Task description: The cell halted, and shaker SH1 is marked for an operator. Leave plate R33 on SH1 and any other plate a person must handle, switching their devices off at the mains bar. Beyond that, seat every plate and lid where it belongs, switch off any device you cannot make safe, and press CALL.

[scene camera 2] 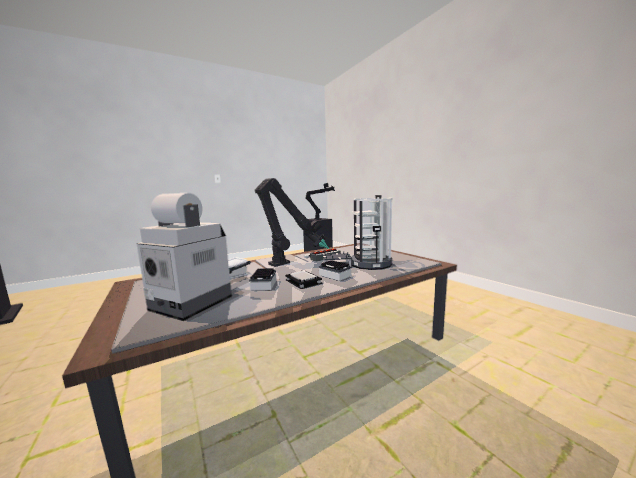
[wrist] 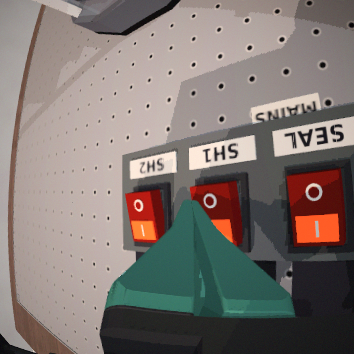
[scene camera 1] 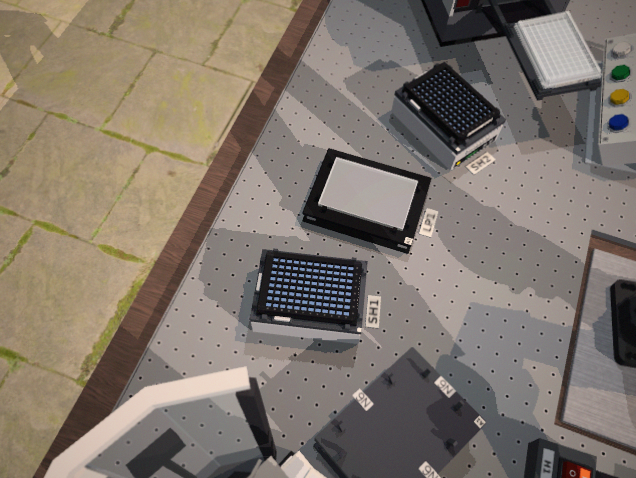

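Seen in the pictures: gripper, fingertip midpoint: [scene camera 2: 329,248] [wrist: 188,209]; arm's base at its link origin: [scene camera 2: 279,263].
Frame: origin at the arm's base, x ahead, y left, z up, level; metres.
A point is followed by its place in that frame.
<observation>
My gripper [scene camera 2: 323,244] @(x 0.132, y 0.326, z 0.061 m) [wrist: 188,209] @(x 0.132, y 0.326, z 0.061 m) is shut and empty; in the wrist view its green tips cover part of the SH1 switch [wrist: 226,197] @(x 0.135, y 0.308, z 0.055 m) on the mains bar [wrist: 266,200] @(x 0.131, y 0.293, z 0.044 m). Contact cannot be told. The SH2 switch [wrist: 145,215] @(x 0.134, y 0.363, z 0.054 m) and SEAL switch [wrist: 316,207] @(x 0.122, y 0.268, z 0.054 m) are beside it. All three show orange "I" ends. In scene camera 1, a black plate with blue wells [scene camera 1: 311,285] @(x 0.455, y 0.054, z 0.073 m) sits on shaker SH1 [scene camera 1: 303,330] @(x 0.456, y 0.104, z 0.038 m). Another black plate [scene camera 1: 452,102] @(x 0.299, y -0.283, z 0.069 m) sits on shaker SH2 [scene camera 1: 424,131] @(x 0.332, y -0.248, z 0.035 m). A pale flat lid or plate [scene camera 1: 368,192] @(x 0.402, y -0.118, z 0.040 m) lies on LP1 [scene camera 1: 313,205] @(x 0.477, y -0.086, z 0.032 m). A clear-white plate [scene camera 1: 557,48] @(x 0.160, y -0.373, z 0.117 m) lies at the upper right.
Nest N6 [scene camera 1: 401,426] @(x 0.320, y 0.205, z 0.064 m) stands below SH1, with upright pegs. The H1 switch [scene camera 1: 575,471] @(x 0.119, y 0.215, z 0.054 m) is at the bottom right. A button panel [scene camera 1: 611,134] @(x 0.060, y -0.273, z 0.061 m) has white, green, yellow and blue buttons. In scene camera 2, a tall plate carousel [scene camera 2: 371,263] @(x 0.527, y 0.276, z 0.041 m) and a large grey machine [scene camera 2: 203,264] @(x 0.371, y -0.581, z 0.186 m) stand on the table.
</observation>
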